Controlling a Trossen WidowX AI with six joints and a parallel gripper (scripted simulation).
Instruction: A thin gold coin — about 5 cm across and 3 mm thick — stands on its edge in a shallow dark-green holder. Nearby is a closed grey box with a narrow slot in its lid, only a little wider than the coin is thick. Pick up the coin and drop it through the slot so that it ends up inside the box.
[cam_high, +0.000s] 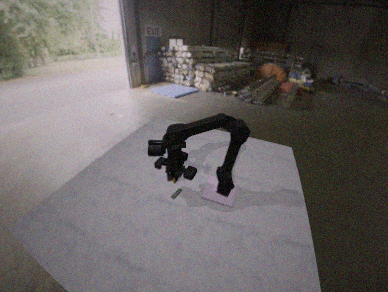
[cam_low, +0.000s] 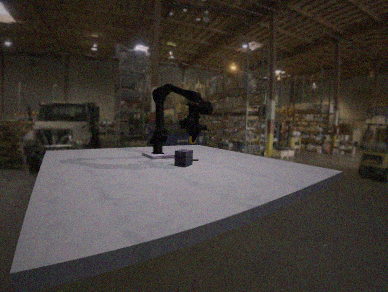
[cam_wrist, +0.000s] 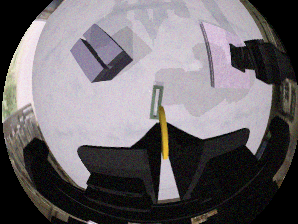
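Now: gripper tip 1 cm below the thin gold coin.
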